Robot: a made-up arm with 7 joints. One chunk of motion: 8 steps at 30 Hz.
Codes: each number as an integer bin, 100 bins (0 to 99) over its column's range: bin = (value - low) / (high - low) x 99, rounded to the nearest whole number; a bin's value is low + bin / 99 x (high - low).
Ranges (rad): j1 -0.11..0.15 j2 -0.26..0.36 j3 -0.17..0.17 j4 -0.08..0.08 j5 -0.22..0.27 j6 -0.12..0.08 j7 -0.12..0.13
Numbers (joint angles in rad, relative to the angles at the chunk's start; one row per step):
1: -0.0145 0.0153 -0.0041 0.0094 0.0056 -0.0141 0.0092
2: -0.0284 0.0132 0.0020 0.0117 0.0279 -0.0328 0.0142
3: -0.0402 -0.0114 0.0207 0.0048 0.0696 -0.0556 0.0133
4: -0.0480 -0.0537 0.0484 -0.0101 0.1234 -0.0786 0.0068
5: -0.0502 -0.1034 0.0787 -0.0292 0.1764 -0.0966 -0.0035
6: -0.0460 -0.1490 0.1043 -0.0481 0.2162 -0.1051 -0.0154
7: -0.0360 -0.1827 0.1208 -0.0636 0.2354 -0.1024 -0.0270
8: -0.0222 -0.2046 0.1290 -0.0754 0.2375 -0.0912 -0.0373
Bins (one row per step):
1: 36 44 48 55 46 52 51
2: 31 44 50 57 50 43 53
3: 27 40 56 52 59 32 53
4: 24 33 64 43 69 20 50
5: 23 25 72 31 80 12 46
6: 24 18 80 20 88 7 41
7: 28 12 85 10 92 9 37
8: 33 9 87 3 92 14 33

